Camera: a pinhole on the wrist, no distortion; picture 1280 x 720 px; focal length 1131.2 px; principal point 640.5 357.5 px. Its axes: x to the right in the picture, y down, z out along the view. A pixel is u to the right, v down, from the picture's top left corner.
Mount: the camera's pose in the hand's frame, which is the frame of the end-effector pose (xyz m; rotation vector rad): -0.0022 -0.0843 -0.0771 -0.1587 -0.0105 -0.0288
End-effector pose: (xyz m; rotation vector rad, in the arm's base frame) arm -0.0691 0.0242 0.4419 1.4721 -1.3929 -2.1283
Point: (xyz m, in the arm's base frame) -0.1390 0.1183 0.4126
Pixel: 627 380
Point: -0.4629 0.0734 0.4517
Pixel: 1032 679
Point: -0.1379 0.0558 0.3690
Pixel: 1110 440
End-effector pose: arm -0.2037 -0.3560 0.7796 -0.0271 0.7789 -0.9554
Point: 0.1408 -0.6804 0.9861
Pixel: 1146 333
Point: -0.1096 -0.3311 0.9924
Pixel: 224 527
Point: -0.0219 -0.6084 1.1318
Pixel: 756 48
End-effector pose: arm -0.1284 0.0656 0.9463 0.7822 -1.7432 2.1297
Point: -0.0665 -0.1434 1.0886
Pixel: 872 123
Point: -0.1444 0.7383 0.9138
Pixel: behind the camera
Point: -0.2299 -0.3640 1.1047
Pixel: 1163 443
